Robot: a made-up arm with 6 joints.
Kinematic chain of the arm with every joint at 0, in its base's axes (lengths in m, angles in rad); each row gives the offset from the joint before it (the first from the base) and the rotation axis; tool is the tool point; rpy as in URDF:
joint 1: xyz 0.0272 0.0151 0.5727 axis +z
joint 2: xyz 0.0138 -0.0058 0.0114 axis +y
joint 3: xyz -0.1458 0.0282 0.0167 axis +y
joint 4: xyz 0.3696 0.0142 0.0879 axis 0.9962 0 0.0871
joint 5: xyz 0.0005 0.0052 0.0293 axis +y
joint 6: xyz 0.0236 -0.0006 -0.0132 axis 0.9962 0 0.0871
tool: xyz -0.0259 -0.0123 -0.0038 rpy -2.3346 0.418 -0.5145
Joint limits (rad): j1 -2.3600..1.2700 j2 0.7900..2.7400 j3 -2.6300..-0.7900 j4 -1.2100..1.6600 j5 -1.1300..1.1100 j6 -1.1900..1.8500
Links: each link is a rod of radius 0.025 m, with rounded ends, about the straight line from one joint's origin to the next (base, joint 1, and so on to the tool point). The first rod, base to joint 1, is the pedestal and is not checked.
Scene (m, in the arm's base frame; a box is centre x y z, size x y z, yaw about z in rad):
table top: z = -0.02
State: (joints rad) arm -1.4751 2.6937 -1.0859 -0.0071 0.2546 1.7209
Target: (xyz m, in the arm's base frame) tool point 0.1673 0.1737 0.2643
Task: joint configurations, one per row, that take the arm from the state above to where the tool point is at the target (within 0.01 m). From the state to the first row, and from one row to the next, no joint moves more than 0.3 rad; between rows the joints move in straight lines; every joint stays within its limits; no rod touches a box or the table.
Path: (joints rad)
1: -1.2123 2.6928 -1.0770 -0.0123 0.2564 1.7355
2: -0.9494 2.6918 -1.0681 -0.0176 0.2583 1.7501
3: -0.6866 2.6909 -1.0593 -0.0228 0.2601 1.7647
4: -0.4238 2.6899 -1.0504 -0.0281 0.2620 1.7793
5: -0.1610 2.6890 -1.0415 -0.0333 0.2638 1.7939
6: 0.1019 2.6881 -1.0326 -0.0386 0.2657 1.8085
7: 0.3647 2.6871 -1.0237 -0.0438 0.2675 1.8231
8: 0.6275 2.6862 -1.0149 -0.0491 0.2693 1.8377

